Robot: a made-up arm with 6 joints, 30 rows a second.
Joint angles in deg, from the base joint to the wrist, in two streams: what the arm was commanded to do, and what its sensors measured. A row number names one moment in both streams.
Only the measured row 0 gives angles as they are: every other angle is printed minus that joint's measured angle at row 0.
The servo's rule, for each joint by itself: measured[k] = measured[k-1] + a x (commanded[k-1-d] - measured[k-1]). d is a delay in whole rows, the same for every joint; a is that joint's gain. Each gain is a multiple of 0.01, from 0.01 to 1. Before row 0 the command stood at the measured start. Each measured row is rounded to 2 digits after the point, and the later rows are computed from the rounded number. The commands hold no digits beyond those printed.
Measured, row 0:
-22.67, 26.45, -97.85, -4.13, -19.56, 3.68
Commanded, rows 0 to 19:
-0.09, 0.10, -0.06, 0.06, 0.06, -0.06
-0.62, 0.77, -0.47, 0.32, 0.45, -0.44
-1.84, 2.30, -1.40, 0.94, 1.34, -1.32
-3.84, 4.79, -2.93, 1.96, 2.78, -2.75
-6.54, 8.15, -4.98, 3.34, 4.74, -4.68
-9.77, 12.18, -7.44, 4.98, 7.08, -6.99
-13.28, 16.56, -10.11, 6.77, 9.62, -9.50
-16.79, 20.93, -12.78, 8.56, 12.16, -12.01
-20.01, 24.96, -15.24, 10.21, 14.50, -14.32
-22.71, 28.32, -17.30, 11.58, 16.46, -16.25
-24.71, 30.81, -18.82, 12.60, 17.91, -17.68
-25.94, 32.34, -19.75, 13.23, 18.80, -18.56
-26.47, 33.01, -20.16, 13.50, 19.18, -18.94
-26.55, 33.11, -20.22, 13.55, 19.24, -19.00
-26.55, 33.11, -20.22, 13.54, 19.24, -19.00
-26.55, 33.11, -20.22, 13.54, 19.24, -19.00
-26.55, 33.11, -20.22, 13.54, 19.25, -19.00
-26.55, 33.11, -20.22, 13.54, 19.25, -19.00
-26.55, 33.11, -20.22, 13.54, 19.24, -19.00
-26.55, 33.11, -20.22, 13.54, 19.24, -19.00
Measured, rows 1 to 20:
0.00, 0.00, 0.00, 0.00, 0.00, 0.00
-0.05, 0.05, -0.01, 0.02, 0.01, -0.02
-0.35, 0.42, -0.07, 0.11, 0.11, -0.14
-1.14, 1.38, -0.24, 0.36, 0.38, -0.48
-2.57, 3.12, -0.59, 0.84, 0.91, -1.14
-4.67, 5.69, -1.16, 1.59, 1.75, -2.17
-7.37, 9.00, -1.98, 2.61, 2.92, -3.57
-10.50, 12.86, -3.04, 3.86, 4.39, -5.29
-13.83, 16.98, -4.31, 5.27, 6.10, -7.24
-17.11, 21.05, -5.73, 6.75, 7.95, -9.29
-20.08, 24.76, -7.23, 8.20, 9.82, -11.31
-22.53, 27.85, -8.74, 9.52, 11.60, -13.16
-24.34, 30.14, -10.17, 10.63, 13.18, -14.73
-25.47, 31.60, -11.47, 11.49, 14.50, -15.95
-26.04, 32.37, -12.61, 12.11, 15.54, -16.83
-26.31, 32.75, -13.60, 12.54, 16.35, -17.46
-26.44, 32.93, -14.46, 12.84, 16.99, -17.91
-26.50, 33.02, -15.21, 13.05, 17.49, -18.23
-26.53, 33.07, -15.86, 13.20, 17.88, -18.45
-26.54, 33.09, -16.43, 13.30, 18.18, -18.61
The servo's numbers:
d 1
a 0.53 0.51 0.13 0.30 0.22 0.29

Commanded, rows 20 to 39:
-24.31, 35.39, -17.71, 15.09, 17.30, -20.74
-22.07, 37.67, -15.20, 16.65, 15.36, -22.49
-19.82, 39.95, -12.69, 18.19, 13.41, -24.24
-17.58, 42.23, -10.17, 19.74, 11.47, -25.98
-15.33, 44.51, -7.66, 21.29, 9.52, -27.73
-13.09, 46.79, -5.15, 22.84, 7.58, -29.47
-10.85, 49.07, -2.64, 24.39, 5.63, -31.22
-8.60, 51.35, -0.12, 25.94, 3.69, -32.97
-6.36, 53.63, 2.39, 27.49, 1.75, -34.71
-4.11, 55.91, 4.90, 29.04, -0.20, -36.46
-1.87, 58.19, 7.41, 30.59, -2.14, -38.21
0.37, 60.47, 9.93, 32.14, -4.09, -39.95
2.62, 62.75, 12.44, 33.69, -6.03, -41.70
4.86, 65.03, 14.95, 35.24, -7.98, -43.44
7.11, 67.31, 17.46, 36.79, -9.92, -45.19
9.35, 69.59, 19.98, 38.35, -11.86, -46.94
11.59, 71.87, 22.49, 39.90, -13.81, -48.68
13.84, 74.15, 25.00, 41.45, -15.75, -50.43
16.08, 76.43, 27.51, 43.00, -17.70, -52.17
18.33, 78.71, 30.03, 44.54, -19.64, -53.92
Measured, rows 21 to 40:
-26.55, 33.10, -16.92, 13.37, 18.41, -18.72
-25.36, 34.27, -17.02, 13.89, 18.17, -19.31
-23.62, 36.00, -16.78, 14.72, 17.55, -20.23
-21.61, 38.01, -16.25, 15.76, 16.64, -21.39
-19.47, 40.16, -15.46, 16.95, 15.50, -22.72
-17.28, 42.38, -14.45, 18.25, 14.18, -24.17
-15.06, 44.63, -13.24, 19.63, 12.73, -25.71
-12.83, 46.89, -11.86, 21.06, 11.17, -27.31
-10.59, 49.16, -10.33, 22.52, 9.52, -28.95
-8.35, 51.44, -8.68, 24.01, 7.81, -30.62
-6.10, 53.72, -6.91, 25.52, 6.05, -32.31
-3.86, 56.00, -5.05, 27.04, 4.25, -34.02
-1.62, 58.28, -3.10, 28.57, 2.42, -35.74
0.63, 60.56, -1.08, 30.11, 0.56, -37.47
2.87, 62.84, 1.00, 31.65, -1.32, -39.20
5.12, 65.12, 3.14, 33.19, -3.21, -40.94
7.36, 67.40, 5.33, 34.74, -5.11, -42.68
9.60, 69.68, 7.56, 36.29, -7.02, -44.42
11.85, 71.96, 9.83, 37.84, -8.94, -46.16
14.09, 74.24, 12.13, 39.39, -10.87, -47.90

